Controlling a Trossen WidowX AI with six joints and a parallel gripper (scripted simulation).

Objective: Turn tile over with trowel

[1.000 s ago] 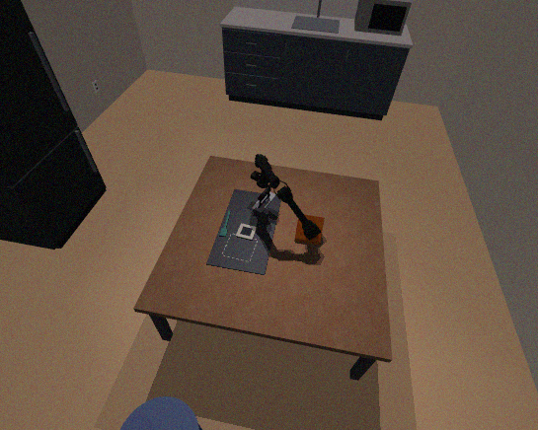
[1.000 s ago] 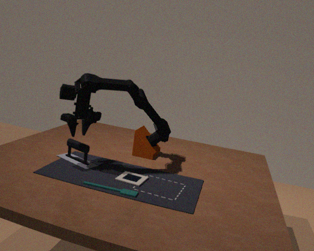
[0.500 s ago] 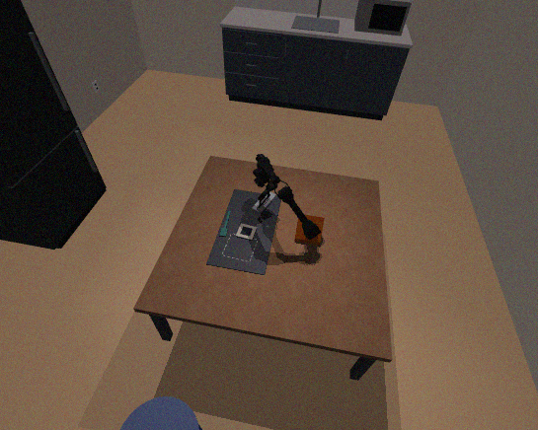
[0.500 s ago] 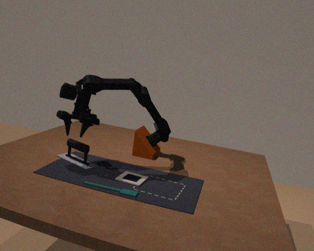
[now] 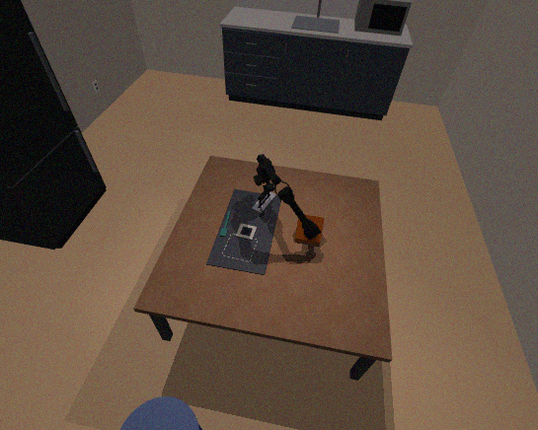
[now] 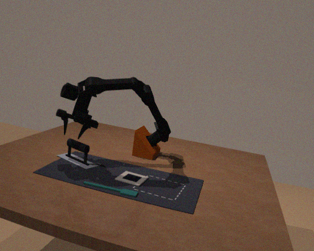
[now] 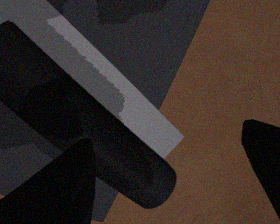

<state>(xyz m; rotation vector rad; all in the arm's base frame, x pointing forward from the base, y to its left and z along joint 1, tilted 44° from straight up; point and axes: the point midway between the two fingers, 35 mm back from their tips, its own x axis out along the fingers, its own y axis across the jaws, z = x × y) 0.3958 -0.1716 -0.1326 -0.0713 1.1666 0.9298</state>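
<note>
The dark mat is 280 mm to the left of my gripper tip and 130 mm below it. Round my gripper tip: teal trowel: 130 mm ahead, 320 mm to the left, 110 mm below; tile: 10 mm behind, 320 mm to the left, 110 mm below.
</note>
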